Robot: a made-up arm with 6 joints. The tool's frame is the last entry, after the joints.
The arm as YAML. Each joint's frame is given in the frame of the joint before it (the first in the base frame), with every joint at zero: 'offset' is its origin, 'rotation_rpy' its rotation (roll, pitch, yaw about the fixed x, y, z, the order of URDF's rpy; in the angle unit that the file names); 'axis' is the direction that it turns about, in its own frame. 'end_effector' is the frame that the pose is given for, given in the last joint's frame.
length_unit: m
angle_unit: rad
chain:
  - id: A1
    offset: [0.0, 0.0, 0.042]
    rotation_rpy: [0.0, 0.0, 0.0]
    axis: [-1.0, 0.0, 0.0]
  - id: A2
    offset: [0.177, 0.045, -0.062]
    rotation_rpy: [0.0, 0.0, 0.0]
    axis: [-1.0, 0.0, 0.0]
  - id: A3
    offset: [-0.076, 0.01, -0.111]
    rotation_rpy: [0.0, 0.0, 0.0]
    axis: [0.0, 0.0, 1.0]
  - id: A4
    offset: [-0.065, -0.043, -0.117]
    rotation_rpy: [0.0, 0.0, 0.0]
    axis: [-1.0, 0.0, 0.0]
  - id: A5
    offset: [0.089, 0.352, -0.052]
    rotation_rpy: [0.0, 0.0, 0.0]
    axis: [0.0, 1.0, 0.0]
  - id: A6
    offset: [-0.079, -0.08, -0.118]
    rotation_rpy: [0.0, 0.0, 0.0]
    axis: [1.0, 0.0, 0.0]
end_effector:
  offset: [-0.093, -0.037, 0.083]
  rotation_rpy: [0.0, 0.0, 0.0]
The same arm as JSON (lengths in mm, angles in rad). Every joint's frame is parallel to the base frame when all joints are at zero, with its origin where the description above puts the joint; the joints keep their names.
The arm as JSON. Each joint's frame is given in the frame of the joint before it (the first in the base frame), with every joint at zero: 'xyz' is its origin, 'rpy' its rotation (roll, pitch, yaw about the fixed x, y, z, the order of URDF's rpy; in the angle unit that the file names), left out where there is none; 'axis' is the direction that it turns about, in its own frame. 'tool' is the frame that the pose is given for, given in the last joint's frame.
{"units": {"length": "mm", "angle": "rad"}, "joints": [
  {"name": "A1", "type": "revolute", "origin": {"xyz": [0.0, 0.0, 42.0]}, "axis": [-1.0, 0.0, 0.0]},
  {"name": "A2", "type": "revolute", "origin": {"xyz": [177.0, 45.0, -62.0]}, "axis": [-1.0, 0.0, 0.0]},
  {"name": "A3", "type": "revolute", "origin": {"xyz": [-76.0, 10.0, -111.0]}, "axis": [0.0, 0.0, 1.0]},
  {"name": "A4", "type": "revolute", "origin": {"xyz": [-65.0, -43.0, -117.0]}, "axis": [-1.0, 0.0, 0.0]},
  {"name": "A5", "type": "revolute", "origin": {"xyz": [89.0, 352.0, -52.0]}, "axis": [0.0, 1.0, 0.0]},
  {"name": "A6", "type": "revolute", "origin": {"xyz": [-79.0, -80.0, -118.0]}, "axis": [1.0, 0.0, 0.0]}
], "tool": {"origin": {"xyz": [-93.0, -37.0, 83.0]}}}

